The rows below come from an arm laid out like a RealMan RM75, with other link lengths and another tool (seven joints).
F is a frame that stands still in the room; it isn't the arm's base.
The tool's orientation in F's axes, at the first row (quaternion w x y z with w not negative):
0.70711 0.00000 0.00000 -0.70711
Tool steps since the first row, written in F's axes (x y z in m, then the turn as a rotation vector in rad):
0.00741 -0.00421 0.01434 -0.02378 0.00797 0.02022
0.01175 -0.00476 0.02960 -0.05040 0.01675 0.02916
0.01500 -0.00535 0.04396 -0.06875 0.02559 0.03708
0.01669 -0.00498 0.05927 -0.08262 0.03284 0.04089
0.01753 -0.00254 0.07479 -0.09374 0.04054 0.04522
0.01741 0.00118 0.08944 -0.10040 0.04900 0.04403
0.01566 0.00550 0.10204 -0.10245 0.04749 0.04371
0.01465 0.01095 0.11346 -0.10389 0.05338 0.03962
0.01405 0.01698 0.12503 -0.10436 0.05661 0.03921
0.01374 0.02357 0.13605 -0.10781 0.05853 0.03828
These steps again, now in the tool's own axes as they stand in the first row. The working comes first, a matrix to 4 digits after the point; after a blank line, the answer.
The tool's axes in the first row as the columns of a matrix, in F's axes (used below as rounded here):
0.0000 1.0000 0.0000
-1.0000 0.0000 0.0000
0.0000 0.0000 1.0000

0.00421 0.00741 0.01434 -0.00797 -0.02378 0.02022
0.00476 0.01175 0.02960 -0.01675 -0.05040 0.02916
0.00535 0.01500 0.04396 -0.02559 -0.06875 0.03708
0.00498 0.01669 0.05927 -0.03284 -0.08262 0.04089
0.00254 0.01753 0.07479 -0.04054 -0.09374 0.04522
-0.00118 0.01741 0.08944 -0.04900 -0.10040 0.04403
-0.00550 0.01566 0.10204 -0.04749 -0.10245 0.04371
-0.01095 0.01465 0.11346 -0.05338 -0.10389 0.03962
-0.01698 0.01405 0.12503 -0.05661 -0.10436 0.03921
-0.02357 0.01374 0.13605 -0.05853 -0.10781 0.03828

